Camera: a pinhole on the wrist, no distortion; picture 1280 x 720 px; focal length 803.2 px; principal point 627.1 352.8 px. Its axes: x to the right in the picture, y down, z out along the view. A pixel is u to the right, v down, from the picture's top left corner.
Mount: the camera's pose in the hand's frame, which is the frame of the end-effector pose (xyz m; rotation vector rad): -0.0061 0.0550 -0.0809 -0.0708 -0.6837 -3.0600
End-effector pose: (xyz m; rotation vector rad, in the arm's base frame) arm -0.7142 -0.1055 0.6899 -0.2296 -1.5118 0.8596
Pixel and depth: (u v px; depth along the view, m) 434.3 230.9 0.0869
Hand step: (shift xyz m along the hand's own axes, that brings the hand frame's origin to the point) 0.0183 0.1038 -0.0089
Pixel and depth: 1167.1 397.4 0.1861
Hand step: -0.1230 0.1254 0.0974
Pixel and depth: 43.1 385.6 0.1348
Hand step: 0.0977 0.1069 0.0389
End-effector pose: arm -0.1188 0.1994 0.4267 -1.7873 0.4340 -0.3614
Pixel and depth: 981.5 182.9 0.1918
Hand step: -0.0830 0.1737 0.0790
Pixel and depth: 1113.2 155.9 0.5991
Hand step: -0.3448 0.4445 0.4146
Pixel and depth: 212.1 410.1 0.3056
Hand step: 0.1651 0.1646 0.1975
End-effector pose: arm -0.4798 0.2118 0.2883 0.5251 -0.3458 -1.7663
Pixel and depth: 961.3 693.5 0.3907
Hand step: -0.1492 0.0720 0.3501
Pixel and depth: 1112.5 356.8 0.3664
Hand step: -0.2116 0.2103 0.2611
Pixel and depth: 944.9 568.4 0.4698
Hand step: -0.1697 0.1416 0.4058
